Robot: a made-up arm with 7 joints. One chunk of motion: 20 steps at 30 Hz.
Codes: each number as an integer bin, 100 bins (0 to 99) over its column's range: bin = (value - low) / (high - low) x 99, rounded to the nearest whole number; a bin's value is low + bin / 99 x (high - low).
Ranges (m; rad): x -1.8..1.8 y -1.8..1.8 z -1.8..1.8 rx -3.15..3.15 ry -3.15..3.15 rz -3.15..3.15
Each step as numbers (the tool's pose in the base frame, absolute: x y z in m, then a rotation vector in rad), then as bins.
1 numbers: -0.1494 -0.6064 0.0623 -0.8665 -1.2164 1.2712
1 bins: 45 33 51 36 30 69
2 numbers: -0.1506 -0.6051 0.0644 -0.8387 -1.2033 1.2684
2 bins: 45 33 51 36 31 69
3 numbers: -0.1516 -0.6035 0.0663 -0.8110 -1.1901 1.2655
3 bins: 45 33 51 37 31 69
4 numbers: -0.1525 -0.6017 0.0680 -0.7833 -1.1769 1.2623
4 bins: 45 33 51 37 31 69
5 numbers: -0.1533 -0.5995 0.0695 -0.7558 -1.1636 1.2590
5 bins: 45 33 51 38 31 69
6 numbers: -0.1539 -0.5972 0.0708 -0.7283 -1.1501 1.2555
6 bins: 45 33 51 38 31 69
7 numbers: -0.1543 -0.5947 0.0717 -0.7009 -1.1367 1.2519
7 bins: 45 33 51 38 32 69
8 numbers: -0.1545 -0.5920 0.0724 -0.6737 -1.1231 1.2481
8 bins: 45 33 51 39 32 69
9 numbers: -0.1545 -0.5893 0.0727 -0.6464 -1.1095 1.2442
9 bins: 45 33 51 39 32 69
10 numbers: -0.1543 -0.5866 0.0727 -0.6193 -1.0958 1.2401
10 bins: 45 33 51 40 32 69
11 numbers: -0.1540 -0.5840 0.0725 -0.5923 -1.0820 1.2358
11 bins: 45 33 51 40 32 69
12 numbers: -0.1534 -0.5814 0.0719 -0.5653 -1.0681 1.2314
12 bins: 45 34 51 41 33 69
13 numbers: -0.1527 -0.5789 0.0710 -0.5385 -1.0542 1.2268
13 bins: 45 34 51 41 33 69
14 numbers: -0.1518 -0.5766 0.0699 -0.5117 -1.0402 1.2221
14 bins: 45 34 51 41 33 69
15 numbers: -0.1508 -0.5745 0.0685 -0.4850 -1.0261 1.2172
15 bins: 45 34 51 42 33 69
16 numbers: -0.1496 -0.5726 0.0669 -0.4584 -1.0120 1.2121
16 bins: 45 34 51 42 34 69
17 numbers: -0.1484 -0.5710 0.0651 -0.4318 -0.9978 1.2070
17 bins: 45 34 51 43 34 68
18 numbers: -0.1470 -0.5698 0.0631 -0.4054 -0.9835 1.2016
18 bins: 45 34 51 43 34 68
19 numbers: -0.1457 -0.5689 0.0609 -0.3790 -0.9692 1.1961
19 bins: 45 34 51 44 34 68
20 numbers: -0.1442 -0.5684 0.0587 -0.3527 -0.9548 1.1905
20 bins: 46 34 51 44 34 68
